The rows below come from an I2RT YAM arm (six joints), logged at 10 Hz.
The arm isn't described. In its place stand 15 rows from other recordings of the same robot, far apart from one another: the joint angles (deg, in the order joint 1, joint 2, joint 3, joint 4, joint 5, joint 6), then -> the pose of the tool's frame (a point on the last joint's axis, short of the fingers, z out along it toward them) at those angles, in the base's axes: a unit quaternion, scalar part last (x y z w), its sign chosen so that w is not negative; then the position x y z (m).
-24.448, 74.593, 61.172, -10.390, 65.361, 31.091 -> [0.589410 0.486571 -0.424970 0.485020 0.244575 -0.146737 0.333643]
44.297, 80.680, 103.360, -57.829, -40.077, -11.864 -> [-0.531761 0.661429 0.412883 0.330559 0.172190 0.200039 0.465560]
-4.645, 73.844, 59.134, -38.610, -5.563, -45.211 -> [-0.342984 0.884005 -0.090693 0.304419 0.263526 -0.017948 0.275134]
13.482, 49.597, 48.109, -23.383, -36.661, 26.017 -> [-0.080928 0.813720 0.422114 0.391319 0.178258 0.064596 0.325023]
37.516, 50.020, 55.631, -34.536, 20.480, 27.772 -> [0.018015 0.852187 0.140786 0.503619 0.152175 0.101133 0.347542]
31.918, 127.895, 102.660, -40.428, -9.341, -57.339 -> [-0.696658 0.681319 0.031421 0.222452 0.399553 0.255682 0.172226]
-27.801, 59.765, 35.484, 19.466, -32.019, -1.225 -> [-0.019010 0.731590 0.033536 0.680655 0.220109 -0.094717 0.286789]
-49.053, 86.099, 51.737, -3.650, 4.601, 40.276 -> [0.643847 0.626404 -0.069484 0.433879 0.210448 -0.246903 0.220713]
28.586, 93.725, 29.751, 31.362, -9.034, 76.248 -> [0.318733 0.815193 0.421443 0.237181 0.252427 0.143914 0.124285]
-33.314, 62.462, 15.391, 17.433, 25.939, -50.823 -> [-0.016697 0.849748 -0.472269 0.233691 0.159322 -0.123344 0.156643]
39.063, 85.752, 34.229, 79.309, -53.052, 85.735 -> [-0.167996 0.575910 0.785791 0.150456 0.202780 0.201220 0.266780]
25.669, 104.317, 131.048, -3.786, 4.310, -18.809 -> [-0.179881 0.522753 0.029107 0.832782 0.341805 0.161304 0.575778]
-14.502, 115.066, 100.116, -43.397, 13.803, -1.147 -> [0.143611 0.944831 -0.151391 0.252490 0.424829 -0.118657 0.254982]
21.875, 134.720, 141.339, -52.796, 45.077, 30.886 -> [0.209911 0.843017 -0.165434 0.466789 0.483468 0.166946 0.317401]
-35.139, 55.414, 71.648, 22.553, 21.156, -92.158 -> [-0.057310 0.452341 -0.829561 0.322384 0.133389 -0.109595 0.524098]
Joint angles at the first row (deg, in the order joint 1, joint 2, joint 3, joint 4, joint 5, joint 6):
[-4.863, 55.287, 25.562, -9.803, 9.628, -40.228]
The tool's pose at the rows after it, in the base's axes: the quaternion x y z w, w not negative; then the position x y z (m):
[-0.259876 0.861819 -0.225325 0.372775 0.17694 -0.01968 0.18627]
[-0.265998 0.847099 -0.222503 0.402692 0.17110 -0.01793 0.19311]
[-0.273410 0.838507 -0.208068 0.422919 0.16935 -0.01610 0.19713]
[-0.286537 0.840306 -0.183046 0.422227 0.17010 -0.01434 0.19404]
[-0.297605 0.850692 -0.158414 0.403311 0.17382 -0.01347 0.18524]
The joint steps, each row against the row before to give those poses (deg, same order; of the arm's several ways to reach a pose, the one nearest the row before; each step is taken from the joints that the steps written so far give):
[0.001, -6.122, -3.585, -1.750, -2.185, -1.770]
[-0.003, -3.778, -0.612, 0.177, -2.035, -0.526]
[0.004, -1.486, 0.000, 0.111, -2.685, 0.090]
[-0.001, 0.827, 0.001, -0.573, -2.930, 0.021]
[0.000, 3.085, -0.001, -0.390, -1.901, 0.001]

